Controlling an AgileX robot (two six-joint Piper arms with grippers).
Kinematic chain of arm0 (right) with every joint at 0, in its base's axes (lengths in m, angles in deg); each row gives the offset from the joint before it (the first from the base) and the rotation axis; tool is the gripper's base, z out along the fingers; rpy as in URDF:
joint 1: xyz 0 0 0.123 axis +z
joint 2: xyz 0 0 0 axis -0.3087 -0.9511 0
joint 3: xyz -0.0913 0.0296 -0.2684 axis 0.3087 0.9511 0
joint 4: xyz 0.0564 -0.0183 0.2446 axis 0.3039 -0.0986 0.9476
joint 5: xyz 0 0 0 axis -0.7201 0.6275 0.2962
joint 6: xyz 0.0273 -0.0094 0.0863 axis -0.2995 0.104 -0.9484
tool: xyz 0 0 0 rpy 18.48 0.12 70.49
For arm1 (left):
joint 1: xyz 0 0 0.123 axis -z
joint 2: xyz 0 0 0 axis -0.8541 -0.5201 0
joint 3: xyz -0.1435 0.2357 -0.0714 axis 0.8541 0.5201 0
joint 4: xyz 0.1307 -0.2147 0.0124 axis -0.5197 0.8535 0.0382
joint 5: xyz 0 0 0 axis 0.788 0.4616 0.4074
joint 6: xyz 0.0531 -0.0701 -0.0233 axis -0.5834 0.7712 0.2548
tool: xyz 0 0 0 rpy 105.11 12.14 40.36
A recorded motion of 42 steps. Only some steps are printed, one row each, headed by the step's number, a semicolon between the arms.
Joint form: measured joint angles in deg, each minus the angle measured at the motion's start. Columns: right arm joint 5, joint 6, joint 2, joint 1, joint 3, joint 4; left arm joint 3, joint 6, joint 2, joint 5, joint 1, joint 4.
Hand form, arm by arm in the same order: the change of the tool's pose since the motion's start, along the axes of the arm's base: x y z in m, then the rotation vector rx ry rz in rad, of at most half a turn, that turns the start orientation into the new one. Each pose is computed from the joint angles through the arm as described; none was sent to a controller.
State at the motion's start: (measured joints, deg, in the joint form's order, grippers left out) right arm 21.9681 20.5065 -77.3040 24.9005 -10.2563 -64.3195; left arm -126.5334 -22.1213 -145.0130 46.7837 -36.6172 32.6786
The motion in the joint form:
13: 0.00 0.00 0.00 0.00 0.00 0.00; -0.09 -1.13 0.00 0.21 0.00 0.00
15: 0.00 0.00 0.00 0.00 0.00 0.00; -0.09 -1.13 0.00 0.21 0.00 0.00
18: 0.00 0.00 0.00 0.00 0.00 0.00; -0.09 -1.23 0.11 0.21 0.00 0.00
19: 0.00 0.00 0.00 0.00 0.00 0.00; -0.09 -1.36 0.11 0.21 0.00 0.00
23: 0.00 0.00 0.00 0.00 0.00 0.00; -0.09 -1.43 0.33 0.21 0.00 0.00
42: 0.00 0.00 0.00 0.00 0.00 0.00; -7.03 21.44 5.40 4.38 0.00 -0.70
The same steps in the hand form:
13: 0.0000 0.0000 0.0000 0.0000 0.0000 0.0000; -0.0001 0.0000 0.0004 0.0024 -0.0016 -0.0198
15: 0.0000 0.0000 0.0000 0.0000 0.0000 0.0000; -0.0001 0.0000 0.0004 0.0024 -0.0016 -0.0198
18: 0.0000 0.0000 0.0000 0.0000 0.0000 0.0000; -0.0002 0.0001 0.0012 0.0019 -0.0037 -0.0215
19: 0.0000 0.0000 0.0000 0.0000 0.0000 0.0000; -0.0002 0.0001 0.0012 0.0021 -0.0041 -0.0238
23: 0.0000 0.0000 0.0000 0.0000 0.0000 0.0000; -0.0004 0.0001 0.0029 0.0008 -0.0079 -0.0249
42: 0.0000 0.0000 0.0000 0.0000 0.0000 0.0000; 0.0002 0.0005 0.0730 -0.1037 -0.0573 0.3480

